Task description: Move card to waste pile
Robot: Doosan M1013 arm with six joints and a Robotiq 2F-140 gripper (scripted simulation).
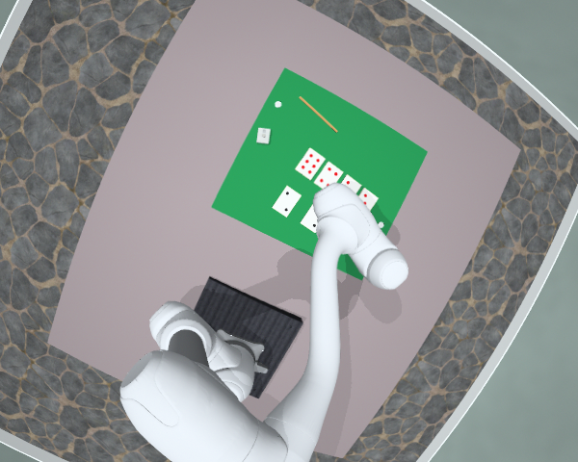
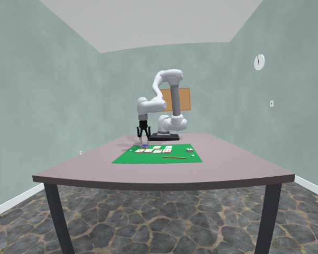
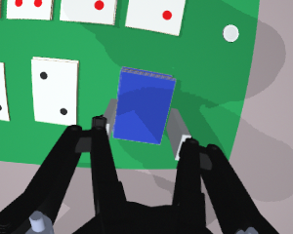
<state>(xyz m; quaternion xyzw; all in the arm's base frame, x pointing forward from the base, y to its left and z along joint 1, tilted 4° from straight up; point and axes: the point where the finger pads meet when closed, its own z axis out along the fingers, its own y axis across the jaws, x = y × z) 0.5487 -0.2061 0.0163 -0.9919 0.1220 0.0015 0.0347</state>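
My gripper is now 4 cm above the blue-backed card. The rest, counted from my hand: thin wooden stick: 36 cm ahead, 24 cm to the left, 6 cm below; green mat: 17 cm ahead, 14 cm to the left, 8 cm below; black-pip card: 23 cm to the left, 6 cm below, 4 cm ahead.
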